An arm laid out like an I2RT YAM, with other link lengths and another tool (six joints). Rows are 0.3 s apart.
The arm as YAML. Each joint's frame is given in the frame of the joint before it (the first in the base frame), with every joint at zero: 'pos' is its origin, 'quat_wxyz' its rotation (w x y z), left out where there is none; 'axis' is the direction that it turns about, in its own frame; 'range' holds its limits. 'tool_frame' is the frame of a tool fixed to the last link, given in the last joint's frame.
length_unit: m
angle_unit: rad
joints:
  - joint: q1
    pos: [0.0, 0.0, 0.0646]
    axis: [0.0, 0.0, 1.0]
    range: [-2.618, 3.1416]
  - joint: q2
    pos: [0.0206, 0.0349, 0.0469]
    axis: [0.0, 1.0, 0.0]
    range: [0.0, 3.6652]
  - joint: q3
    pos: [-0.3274, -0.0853, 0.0]
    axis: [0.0, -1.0, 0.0]
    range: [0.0, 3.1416]
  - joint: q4
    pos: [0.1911, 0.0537, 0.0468]
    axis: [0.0, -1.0, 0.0]
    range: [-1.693, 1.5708]
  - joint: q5
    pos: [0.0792, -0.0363, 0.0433]
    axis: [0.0, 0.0, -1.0]
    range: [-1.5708, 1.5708]
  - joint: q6
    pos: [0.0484, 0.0, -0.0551]
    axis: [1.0, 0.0, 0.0]
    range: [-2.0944, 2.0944]
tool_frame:
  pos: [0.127, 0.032, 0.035]
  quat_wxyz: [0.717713, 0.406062, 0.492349, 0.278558]
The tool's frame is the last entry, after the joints.
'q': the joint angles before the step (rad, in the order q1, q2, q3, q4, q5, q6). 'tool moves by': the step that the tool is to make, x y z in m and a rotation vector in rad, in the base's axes. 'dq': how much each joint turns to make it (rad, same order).
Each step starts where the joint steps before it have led.
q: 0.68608 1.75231 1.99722 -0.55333 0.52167 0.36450
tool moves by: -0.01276 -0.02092 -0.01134 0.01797 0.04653 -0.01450
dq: -0.02021 -0.06599 -0.08849 -0.02443 -0.01945 0.04464
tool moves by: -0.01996 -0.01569 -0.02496 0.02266 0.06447 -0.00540
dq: -0.00076 -0.08316 -0.15146 0.00193 -0.01755 0.06255
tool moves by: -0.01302 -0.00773 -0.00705 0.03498 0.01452 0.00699
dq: -0.00040 -0.05457 -0.08701 0.02711 -0.02176 0.03394
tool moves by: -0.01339 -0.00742 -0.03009 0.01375 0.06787 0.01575
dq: -0.00725 -0.05033 -0.12659 0.01369 -0.04386 0.04083
